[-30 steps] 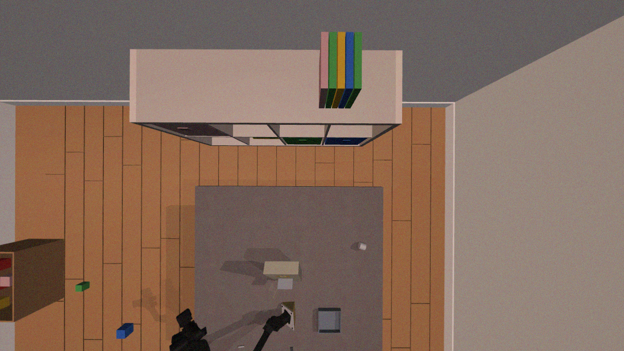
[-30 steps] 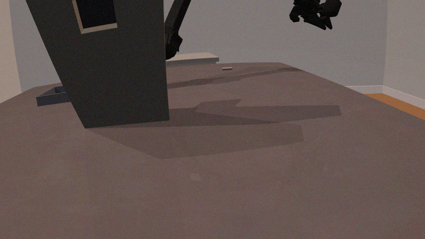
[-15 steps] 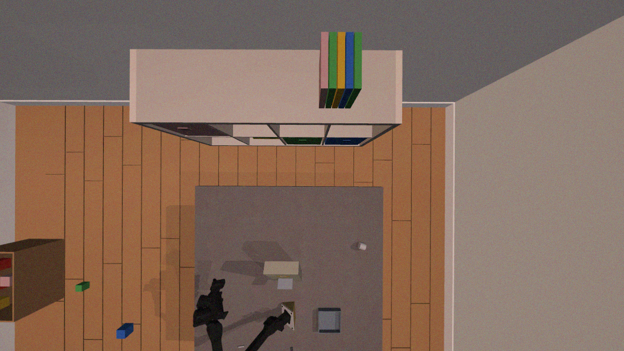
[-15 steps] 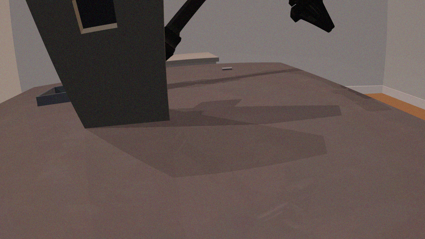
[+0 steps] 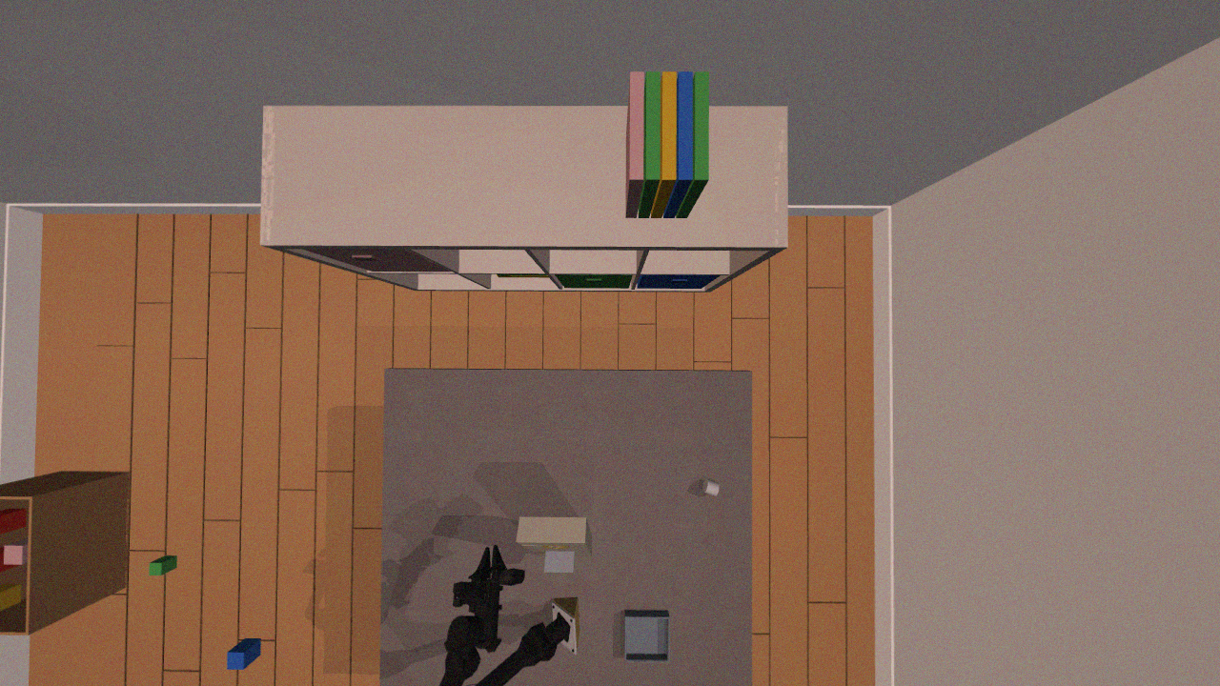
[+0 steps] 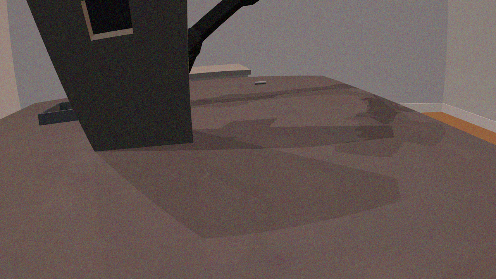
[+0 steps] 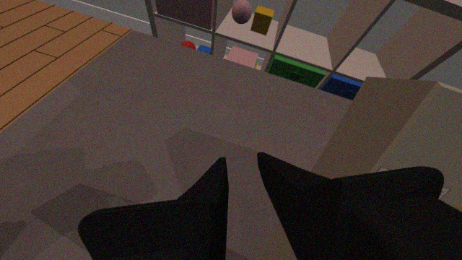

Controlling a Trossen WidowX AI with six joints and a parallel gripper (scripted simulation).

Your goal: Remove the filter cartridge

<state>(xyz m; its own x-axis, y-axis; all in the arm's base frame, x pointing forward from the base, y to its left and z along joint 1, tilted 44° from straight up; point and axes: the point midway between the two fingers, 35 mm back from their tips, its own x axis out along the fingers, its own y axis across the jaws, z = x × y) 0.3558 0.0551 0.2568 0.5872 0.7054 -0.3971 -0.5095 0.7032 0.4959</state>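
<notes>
Now: the round filter cartridge 170 mm to the right of my gripper tip, 30 mm ahead of it and 20 mm below it. From my gripper tip the other things lie so: beige service panel (180 mm to the right, 100 mm below, 20 mm behind); grey tray (510 mm to the right, 370 mm behind, 240 mm below); small grey ledge (190 mm to the right, 110 mm below, 70 mm behind).
</notes>
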